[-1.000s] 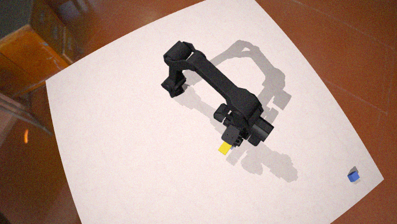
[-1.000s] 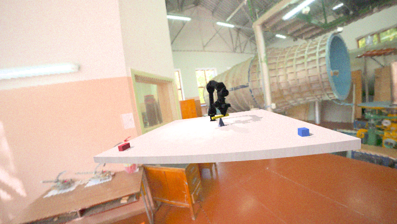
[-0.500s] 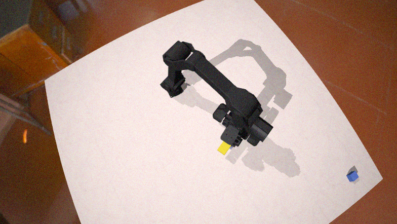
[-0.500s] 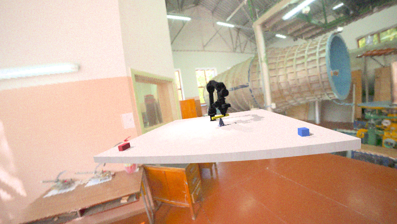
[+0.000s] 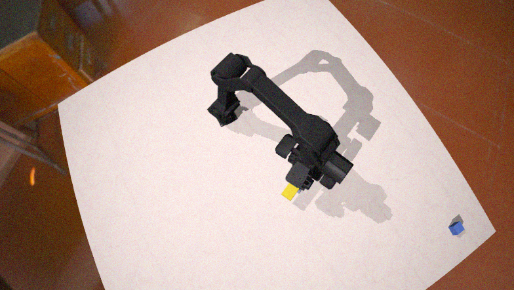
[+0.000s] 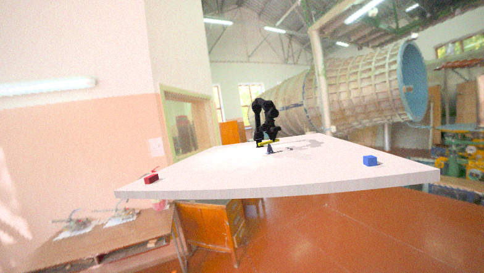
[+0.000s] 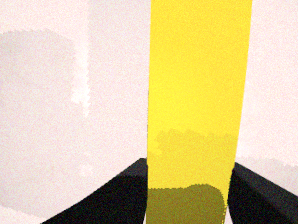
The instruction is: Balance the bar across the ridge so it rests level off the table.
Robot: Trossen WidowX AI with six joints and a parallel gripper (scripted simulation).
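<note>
Now: gripper tip 1 cm short of the yellow bar and 3 cm to the left of it. The rest, counted from my gripper tip: blue cube: 43 cm ahead, 37 cm to the left, 6 cm below; red block: 43 cm ahead, 63 cm to the right, 6 cm below.
</note>
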